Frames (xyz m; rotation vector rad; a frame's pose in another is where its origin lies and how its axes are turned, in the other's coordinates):
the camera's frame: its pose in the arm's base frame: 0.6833 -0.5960 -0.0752 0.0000 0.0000 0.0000
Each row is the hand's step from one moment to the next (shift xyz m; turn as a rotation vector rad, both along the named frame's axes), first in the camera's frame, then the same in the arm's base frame.
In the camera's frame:
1: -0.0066 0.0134 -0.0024 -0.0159 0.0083 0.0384
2: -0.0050 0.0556 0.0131 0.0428 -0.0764 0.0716
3: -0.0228 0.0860 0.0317 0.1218 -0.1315 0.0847
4: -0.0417 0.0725 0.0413 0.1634 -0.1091 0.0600
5: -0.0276 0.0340 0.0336 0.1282 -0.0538 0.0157
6: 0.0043 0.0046 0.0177 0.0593 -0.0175 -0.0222
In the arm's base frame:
1: -0.0066 0.0134 -0.0024 -0.0159 0.0083 0.0384
2: -0.0050 0.0556 0.0131 0.0428 -0.0764 0.0716
3: -0.0228 0.0860 0.0317 0.1218 -0.1315 0.0847
4: -0.0417 0.0725 0.0413 0.1634 -0.1091 0.0600
5: -0.0276 0.0340 0.0336 0.1282 -0.0538 0.0157
6: 0.0043 0.0046 0.0177 0.0593 -0.0175 -0.0222

